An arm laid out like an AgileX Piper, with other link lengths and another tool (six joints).
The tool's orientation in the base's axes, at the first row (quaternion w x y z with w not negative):
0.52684 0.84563 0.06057 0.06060
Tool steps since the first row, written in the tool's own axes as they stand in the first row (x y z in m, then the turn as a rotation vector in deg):
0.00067 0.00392 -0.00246 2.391 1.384 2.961
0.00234 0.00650 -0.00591 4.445 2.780 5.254
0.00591 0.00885 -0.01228 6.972 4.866 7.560
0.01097 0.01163 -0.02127 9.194 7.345 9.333
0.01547 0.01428 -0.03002 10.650 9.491 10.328
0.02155 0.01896 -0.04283 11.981 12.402 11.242
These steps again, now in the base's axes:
0.00040 0.00057 0.00462 2.902 -2.825 0.040
0.00157 0.00277 0.00852 5.361 -5.120 0.371
0.00412 0.00796 0.01355 8.315 -7.650 1.333
0.00772 0.01553 0.02018 10.895 -9.932 2.871
0.01080 0.02285 0.02656 12.578 -11.508 4.419
0.01484 0.03314 0.03661 14.153 -13.368 6.686

